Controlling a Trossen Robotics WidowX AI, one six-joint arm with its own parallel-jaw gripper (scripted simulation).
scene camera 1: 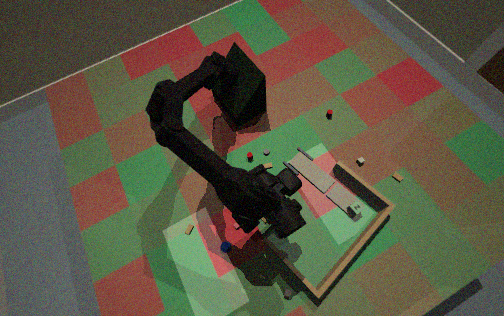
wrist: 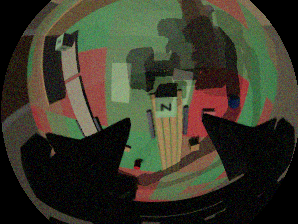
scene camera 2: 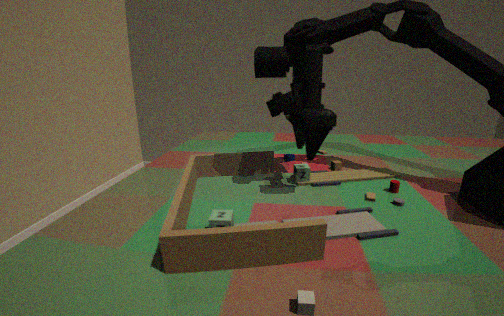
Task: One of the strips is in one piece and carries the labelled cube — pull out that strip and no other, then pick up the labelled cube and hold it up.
Labels:
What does the gripper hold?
Nothing.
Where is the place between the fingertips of the gripper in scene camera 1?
At 267, 206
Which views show the gripper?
Scene camera 1, the wrist view and scene camera 2: all of them.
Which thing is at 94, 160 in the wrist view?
The gripper.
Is the gripper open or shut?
Open.

